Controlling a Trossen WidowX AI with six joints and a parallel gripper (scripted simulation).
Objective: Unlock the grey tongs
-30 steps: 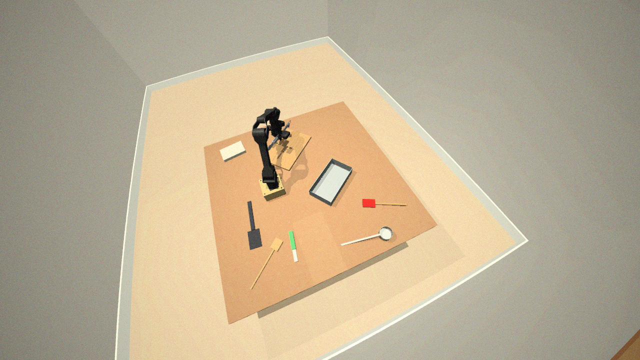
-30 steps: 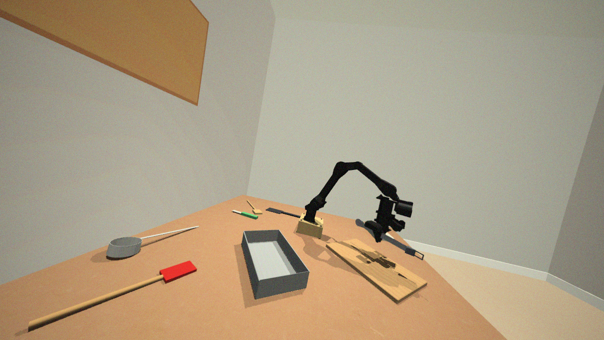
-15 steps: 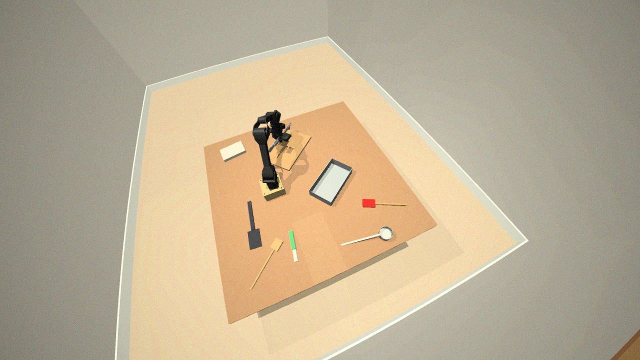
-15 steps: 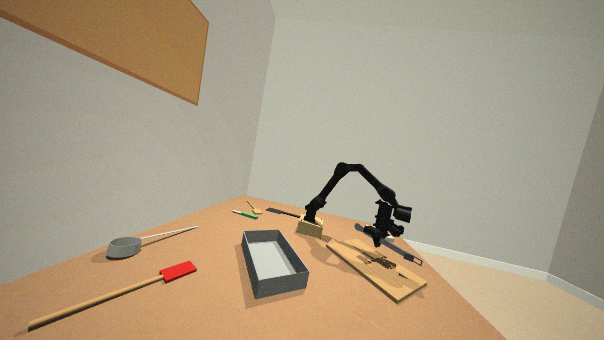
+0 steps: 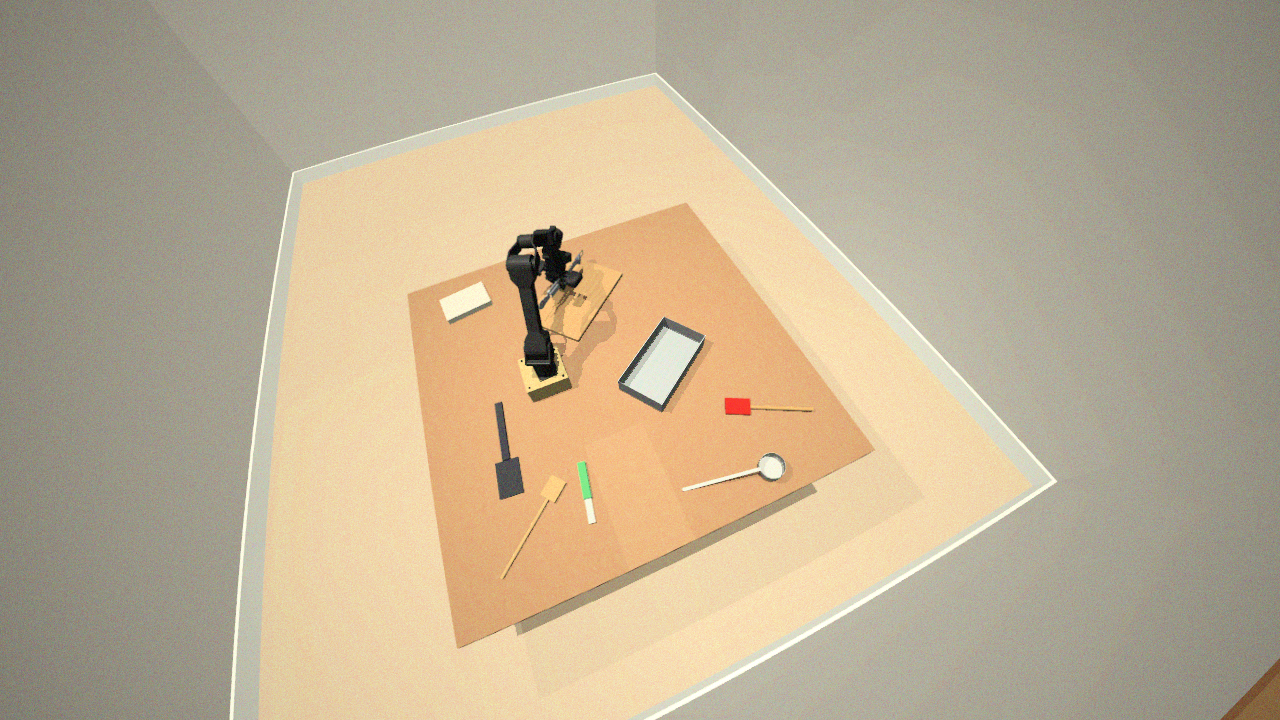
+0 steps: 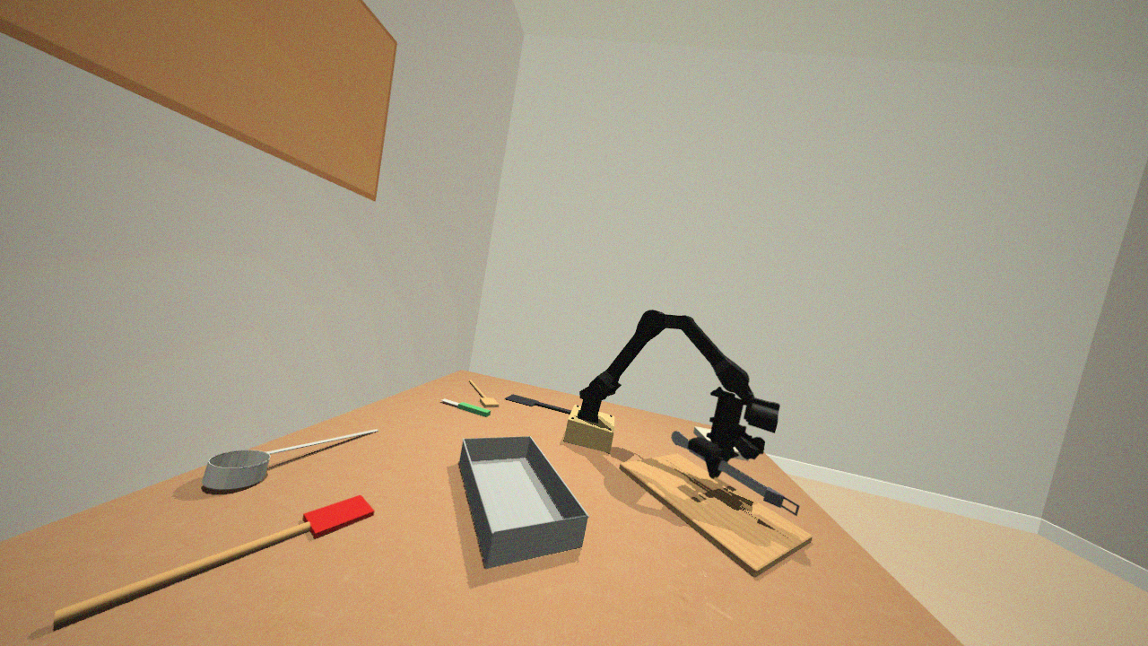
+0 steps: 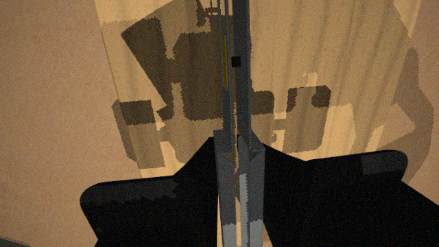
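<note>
The wooden board lies 40 mm ahead of my gripper tip, 30 mm to the right of it and 40 mm below it. Round my gripper tip: black spatula: 410 mm behind, 500 mm to the right, 40 mm below; grey roasting tin: 180 mm ahead, 470 mm to the right, 20 mm below; white block: 360 mm behind, 170 mm to the left, 30 mm below.
</note>
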